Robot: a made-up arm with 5 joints.
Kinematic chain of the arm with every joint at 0, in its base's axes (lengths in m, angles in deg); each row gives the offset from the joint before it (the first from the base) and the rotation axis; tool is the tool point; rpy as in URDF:
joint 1: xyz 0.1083 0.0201 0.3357 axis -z
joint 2: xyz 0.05 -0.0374 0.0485 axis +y
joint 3: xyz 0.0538 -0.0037 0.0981 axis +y
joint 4: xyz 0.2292 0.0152 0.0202 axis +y
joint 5: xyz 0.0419 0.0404 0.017 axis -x
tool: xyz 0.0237 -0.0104 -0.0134 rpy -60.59 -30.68 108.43
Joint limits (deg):
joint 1: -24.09..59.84
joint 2: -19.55..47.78
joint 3: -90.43..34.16
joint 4: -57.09..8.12
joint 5: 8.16..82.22
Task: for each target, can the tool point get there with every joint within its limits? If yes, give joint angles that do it. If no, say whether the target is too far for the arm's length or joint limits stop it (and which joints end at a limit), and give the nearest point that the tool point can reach.
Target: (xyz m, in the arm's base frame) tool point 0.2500 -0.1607 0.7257
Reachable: yes | joints 51.32 -9.31 -33.22 -45.35 46.29
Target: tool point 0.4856 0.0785 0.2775
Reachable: yes | joints -8.86 29.04 17.45 -26.60 23.44
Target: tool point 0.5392 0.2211 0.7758
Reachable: no: too far | nearest point 0.4306 0.1640 0.6631 | short by 0.167 m
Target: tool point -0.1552 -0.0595 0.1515
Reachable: no: joint limits stop it (at a limit: joint 1, joint 2, joint 3, joint 4, joint 5) | nearest point 0.2189 -0.1656 0.1206 | short by 0.390 m
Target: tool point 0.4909 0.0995 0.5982
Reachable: yes | joints -12.02 12.49 -32.50 2.46 39.42
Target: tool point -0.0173 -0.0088 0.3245
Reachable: no: joint limits stop it (at a limit: joint 1, joint 2, joint 3, joint 4, joint 5) | nearest point 0.2189 -0.1656 0.1206 | short by 0.349 m
